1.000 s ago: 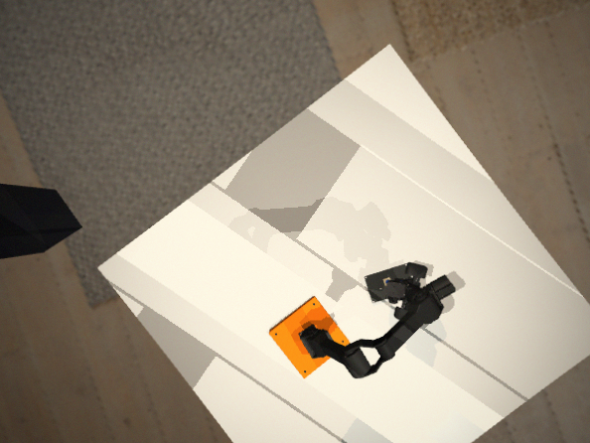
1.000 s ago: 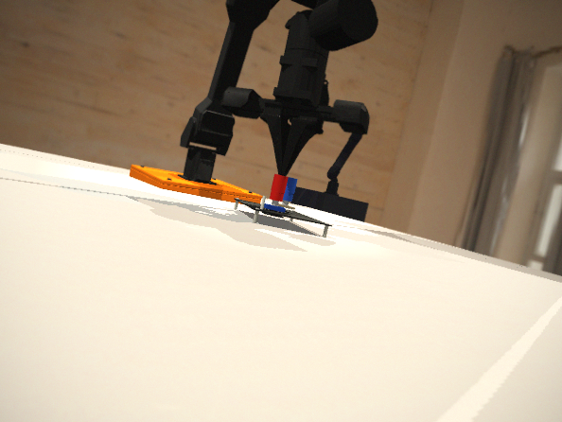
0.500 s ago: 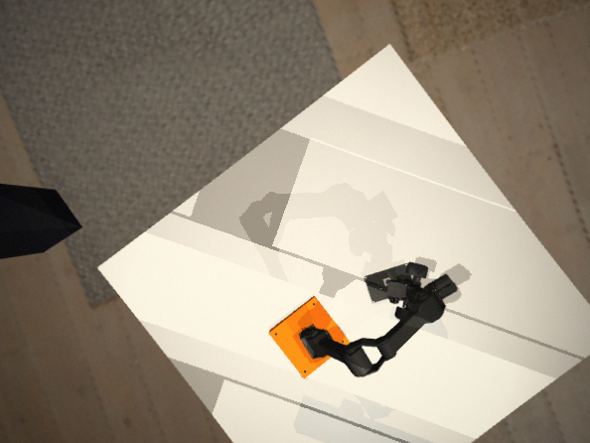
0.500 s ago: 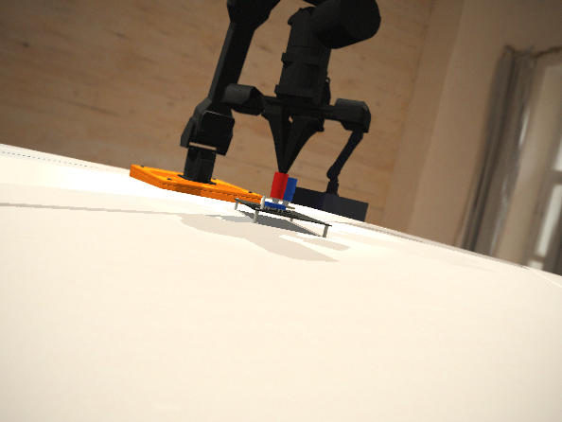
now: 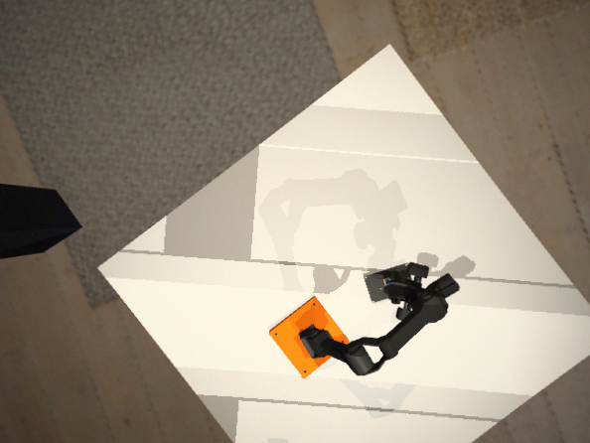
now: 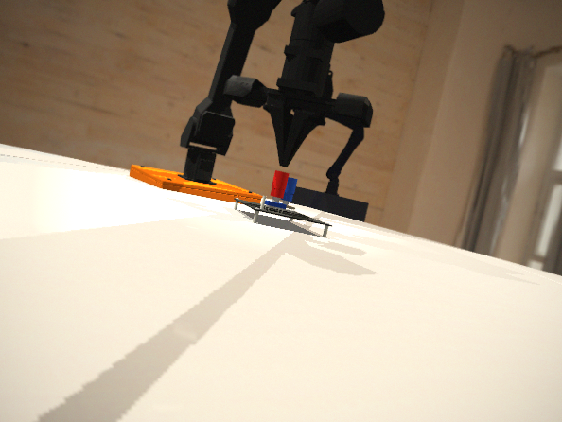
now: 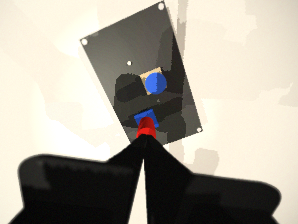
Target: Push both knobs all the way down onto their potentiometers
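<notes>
The red knob is 30 mm below my gripper tip. Also, from my gripper tip: blue knob 30 mm behind, 30 mm to the left, 30 mm below.
</notes>
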